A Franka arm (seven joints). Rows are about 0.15 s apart.
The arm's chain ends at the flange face. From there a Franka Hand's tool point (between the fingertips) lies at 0.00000 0.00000 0.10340 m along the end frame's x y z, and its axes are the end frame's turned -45 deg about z.
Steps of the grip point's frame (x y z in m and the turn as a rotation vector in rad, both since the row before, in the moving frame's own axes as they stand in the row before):
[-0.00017 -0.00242 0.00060 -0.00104 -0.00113 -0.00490]
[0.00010 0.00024 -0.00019 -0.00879 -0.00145 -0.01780]
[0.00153 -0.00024 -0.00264 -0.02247 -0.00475 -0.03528]
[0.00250 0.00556 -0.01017 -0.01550 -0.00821 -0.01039]
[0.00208 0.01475 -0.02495 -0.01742 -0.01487 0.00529]
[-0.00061 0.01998 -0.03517 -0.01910 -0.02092 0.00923]
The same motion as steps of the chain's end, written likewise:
[-0.00183 -0.00175 0.00060 -0.00153 -0.00006 -0.00490]
[-0.00030 -0.00064 -0.00019 -0.00724 0.00519 -0.01780]
[-0.00042 -0.00322 -0.00261 -0.01925 0.01253 -0.03528]
[0.00516 0.00043 -0.01015 -0.01677 0.00515 -0.01039]
[0.01172 0.00660 -0.02492 -0.02283 0.00180 0.00529]
[0.01384 0.01163 -0.03513 -0.02830 -0.00129 0.00923]

